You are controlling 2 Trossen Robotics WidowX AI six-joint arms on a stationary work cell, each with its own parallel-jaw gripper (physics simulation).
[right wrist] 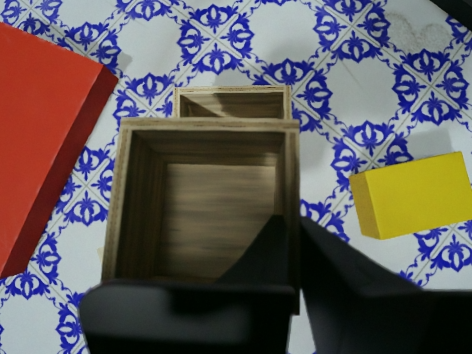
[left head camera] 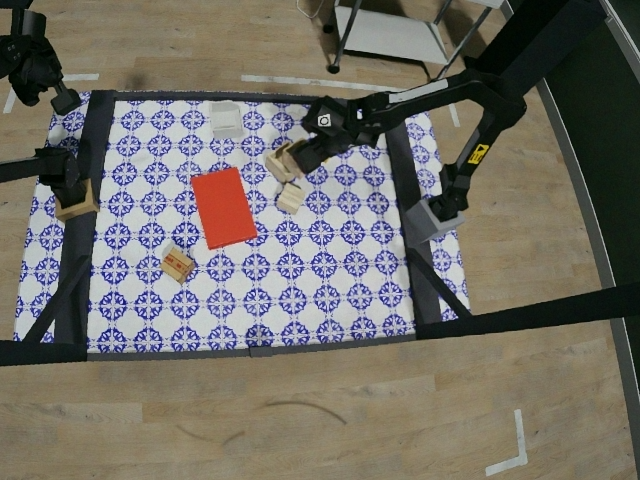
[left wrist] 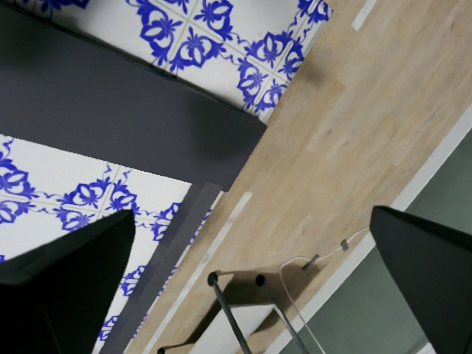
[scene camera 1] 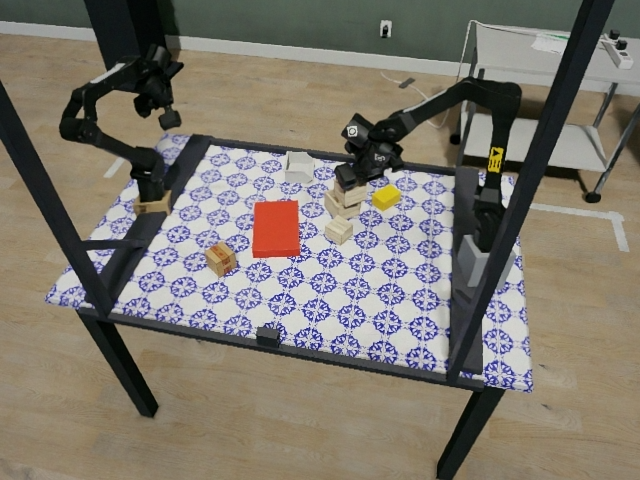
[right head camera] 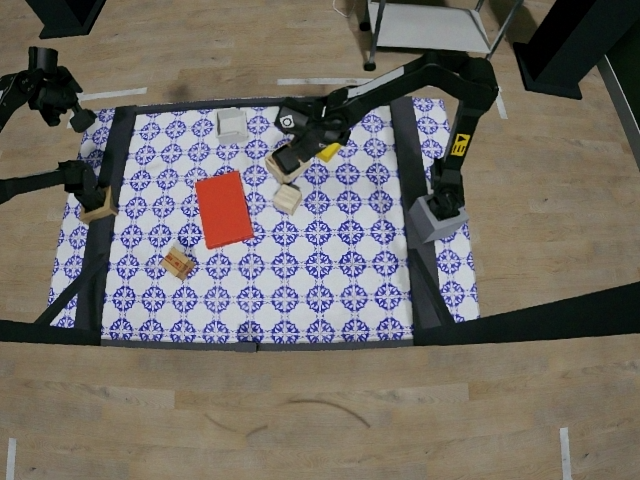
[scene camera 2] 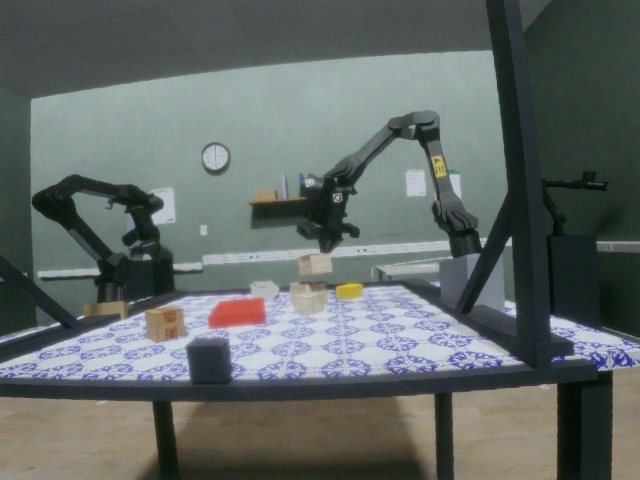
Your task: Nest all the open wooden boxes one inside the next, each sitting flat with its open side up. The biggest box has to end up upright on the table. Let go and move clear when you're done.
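My right gripper is shut on one wall of an open wooden box. It holds this box open side up above another open wooden box, which stands open side up on the table; the held box hides part of it in the right wrist view. A smaller wooden box stands beside them with a closed face up. My left gripper is open and empty, above the far left table corner.
A yellow block lies right of the boxes. A red slab lies to their left. A white open container stands at the back. A brown block with red print stands front left.
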